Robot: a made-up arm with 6 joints. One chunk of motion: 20 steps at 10 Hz.
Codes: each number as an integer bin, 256 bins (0 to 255) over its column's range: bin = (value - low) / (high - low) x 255, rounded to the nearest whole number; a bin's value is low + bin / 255 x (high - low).
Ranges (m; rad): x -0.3..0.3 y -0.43..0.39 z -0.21..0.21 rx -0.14..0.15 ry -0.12..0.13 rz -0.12..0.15
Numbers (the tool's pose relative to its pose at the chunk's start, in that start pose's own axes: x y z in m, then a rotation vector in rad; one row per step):
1: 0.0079 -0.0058 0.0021 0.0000 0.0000 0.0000
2: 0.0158 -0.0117 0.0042 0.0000 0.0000 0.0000
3: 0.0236 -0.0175 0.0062 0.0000 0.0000 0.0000
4: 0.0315 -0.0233 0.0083 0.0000 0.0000 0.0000
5: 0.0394 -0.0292 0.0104 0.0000 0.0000 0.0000
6: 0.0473 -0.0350 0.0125 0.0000 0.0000 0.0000
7: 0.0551 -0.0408 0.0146 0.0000 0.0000 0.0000
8: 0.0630 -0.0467 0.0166 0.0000 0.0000 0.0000
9: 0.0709 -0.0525 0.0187 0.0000 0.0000 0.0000
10: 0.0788 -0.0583 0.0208 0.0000 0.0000 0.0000
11: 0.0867 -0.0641 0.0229 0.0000 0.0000 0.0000
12: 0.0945 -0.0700 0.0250 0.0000 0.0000 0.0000
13: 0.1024 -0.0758 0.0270 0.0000 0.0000 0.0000
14: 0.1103 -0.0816 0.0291 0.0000 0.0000 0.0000
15: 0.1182 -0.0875 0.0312 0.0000 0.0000 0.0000
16: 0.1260 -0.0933 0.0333 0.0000 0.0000 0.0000
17: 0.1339 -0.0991 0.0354 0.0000 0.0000 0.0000
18: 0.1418 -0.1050 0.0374 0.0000 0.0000 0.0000
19: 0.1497 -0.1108 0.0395 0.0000 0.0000 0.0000
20: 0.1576 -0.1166 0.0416 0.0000 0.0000 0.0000
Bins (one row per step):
1: 131 132 129 123 122 113
2: 134 130 130 123 122 113
3: 138 128 131 123 122 113
4: 141 126 133 123 122 113
5: 144 125 134 123 122 113
6: 148 123 135 123 122 113
7: 151 121 136 123 122 113
8: 154 119 138 123 122 113
9: 158 117 139 123 122 113
10: 161 116 140 123 122 113
11: 164 114 141 123 122 113
12: 168 112 143 123 122 113
13: 171 110 144 123 122 113
14: 174 108 145 123 122 113
15: 178 107 146 123 122 113
16: 181 105 148 123 122 113
17: 184 103 149 123 122 113
18: 188 101 150 123 122 113
19: 191 99 151 123 122 113
20: 194 97 153 123 122 113

